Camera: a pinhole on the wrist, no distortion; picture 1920 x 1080 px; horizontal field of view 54.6 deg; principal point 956.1 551.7 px. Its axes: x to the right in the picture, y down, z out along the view. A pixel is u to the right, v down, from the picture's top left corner.
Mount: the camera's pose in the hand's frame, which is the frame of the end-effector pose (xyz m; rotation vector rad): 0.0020 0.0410 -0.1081 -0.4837 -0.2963 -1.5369
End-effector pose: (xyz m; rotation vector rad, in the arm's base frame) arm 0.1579 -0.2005 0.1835 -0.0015 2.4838 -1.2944
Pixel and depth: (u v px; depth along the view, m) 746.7 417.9 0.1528
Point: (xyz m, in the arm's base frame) 0.1754 -0.1407 0.0686
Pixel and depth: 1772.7 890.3 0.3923
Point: 0.1452 -0.4214 -0.0741
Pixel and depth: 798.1 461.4 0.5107
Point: 0.2692 -0.2713 -0.2525
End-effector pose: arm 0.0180 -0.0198 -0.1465 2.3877 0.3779 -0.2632
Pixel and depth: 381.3 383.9 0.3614
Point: 0.1182 -0.3471 -0.0747
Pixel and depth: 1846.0 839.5 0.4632
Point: 0.1300 -0.3029 -0.4355
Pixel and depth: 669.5 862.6 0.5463
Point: 0.2606 -0.4685 -0.1982
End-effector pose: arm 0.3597 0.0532 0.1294 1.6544 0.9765 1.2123
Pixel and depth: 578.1 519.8 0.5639
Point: 0.7356 -0.0956 0.4713
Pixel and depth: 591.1 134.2 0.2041
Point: 0.4278 -0.0358 0.2762
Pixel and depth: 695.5 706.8 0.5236
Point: 0.7198 -0.0267 0.4370
